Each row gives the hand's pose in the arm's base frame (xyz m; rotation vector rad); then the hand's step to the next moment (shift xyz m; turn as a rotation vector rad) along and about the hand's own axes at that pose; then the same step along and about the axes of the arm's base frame.
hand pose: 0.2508 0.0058 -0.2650 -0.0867 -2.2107 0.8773
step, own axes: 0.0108 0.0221 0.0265 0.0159 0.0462 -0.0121
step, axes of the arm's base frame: -0.0297 0.0053 -0.0199 -0.0125 0.0471 -0.0127
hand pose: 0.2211 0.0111 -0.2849 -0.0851 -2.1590 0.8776
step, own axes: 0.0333 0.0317 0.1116 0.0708 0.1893 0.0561
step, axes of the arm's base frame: -0.1071 -0.0277 -0.0482 -0.1283 0.1354 -0.0959
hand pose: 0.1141 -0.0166 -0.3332 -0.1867 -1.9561 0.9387
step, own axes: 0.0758 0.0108 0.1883 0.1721 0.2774 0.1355
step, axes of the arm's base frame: -0.1947 -0.0577 -0.0082 -0.2687 0.2022 -0.1089
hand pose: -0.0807 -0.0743 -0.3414 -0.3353 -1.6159 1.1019
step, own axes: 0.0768 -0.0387 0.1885 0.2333 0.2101 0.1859
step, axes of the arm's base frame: -0.1809 -0.0569 0.0834 -0.3138 0.1854 -0.0168
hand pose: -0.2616 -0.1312 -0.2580 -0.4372 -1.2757 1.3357
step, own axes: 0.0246 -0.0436 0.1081 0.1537 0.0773 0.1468
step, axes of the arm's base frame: -0.0780 -0.0346 0.0831 -0.1992 0.0954 0.0486
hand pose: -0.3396 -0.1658 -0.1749 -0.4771 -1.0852 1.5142
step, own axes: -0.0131 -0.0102 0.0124 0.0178 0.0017 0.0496
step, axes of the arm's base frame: -0.0008 -0.0175 0.0110 -0.0449 -0.0014 0.0276
